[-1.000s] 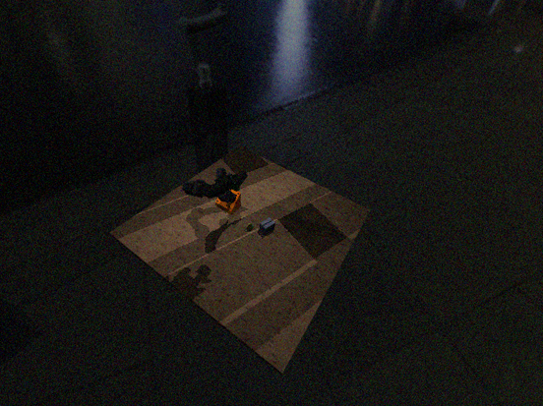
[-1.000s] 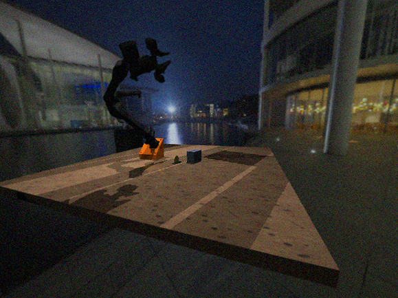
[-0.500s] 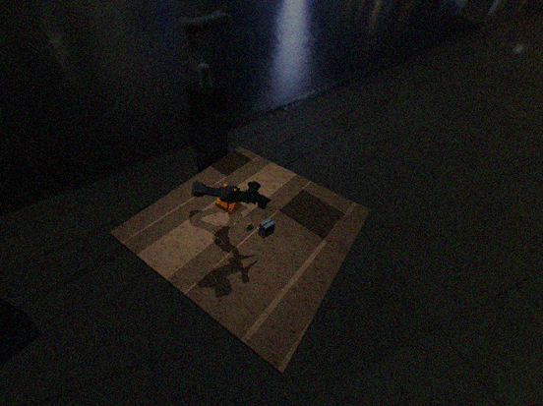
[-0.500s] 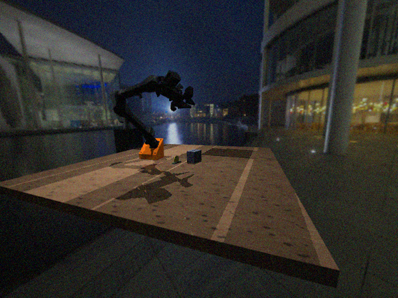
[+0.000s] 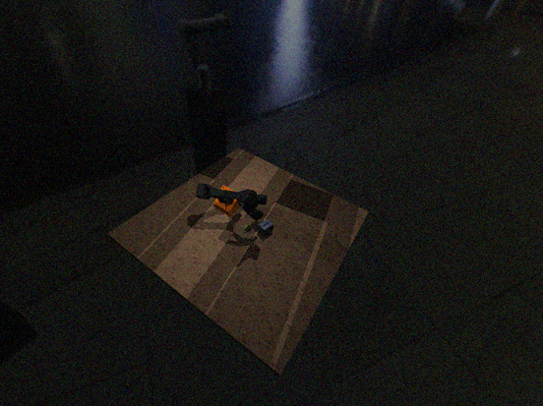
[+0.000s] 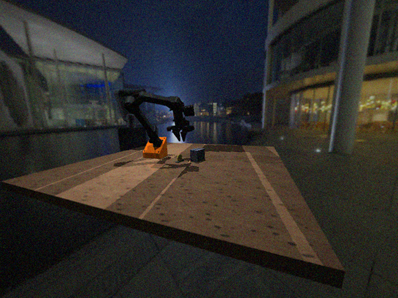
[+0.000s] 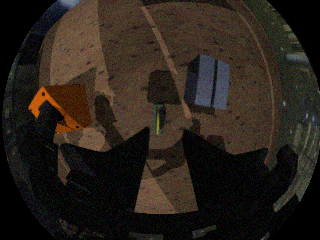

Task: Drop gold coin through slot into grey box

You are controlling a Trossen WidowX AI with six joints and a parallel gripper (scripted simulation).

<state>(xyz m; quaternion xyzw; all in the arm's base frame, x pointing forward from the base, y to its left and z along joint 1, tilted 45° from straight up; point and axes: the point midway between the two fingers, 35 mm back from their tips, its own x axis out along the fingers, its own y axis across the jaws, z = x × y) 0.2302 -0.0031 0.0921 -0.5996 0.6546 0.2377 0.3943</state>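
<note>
My gripper tip is now 110 mm above the gold coin, 20 mm to the left of it and 10 mm past it.
</note>
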